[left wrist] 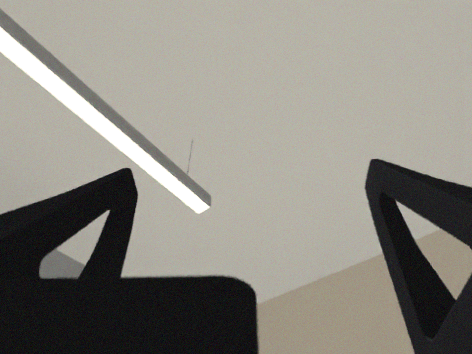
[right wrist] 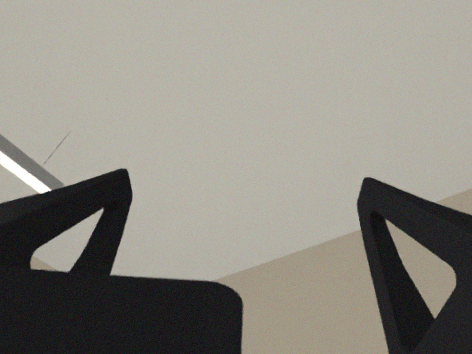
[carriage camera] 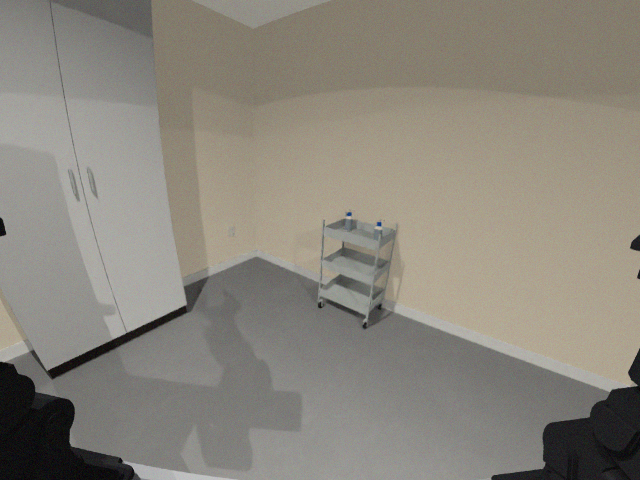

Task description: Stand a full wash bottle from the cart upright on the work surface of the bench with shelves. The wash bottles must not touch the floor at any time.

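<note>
A grey three-tier cart stands on the floor against the wall, right of the middle in the carriage view. Two wash bottles with blue caps stand upright on its top tray: one bottle at the back left, the other bottle at the front right, partly behind a cart post. How full they are is too small to tell. The bench with shelves does not show in the carriage view. My left gripper is open and empty, pointing up toward the ceiling. My right gripper is open and empty, also pointing up. Both are far from the cart.
A tall white two-door cabinet stands at the left in the carriage view. A wall runs behind the cart and along the right, with a white baseboard. Shadows fall across the grey floor. A ceiling lamp hangs overhead.
</note>
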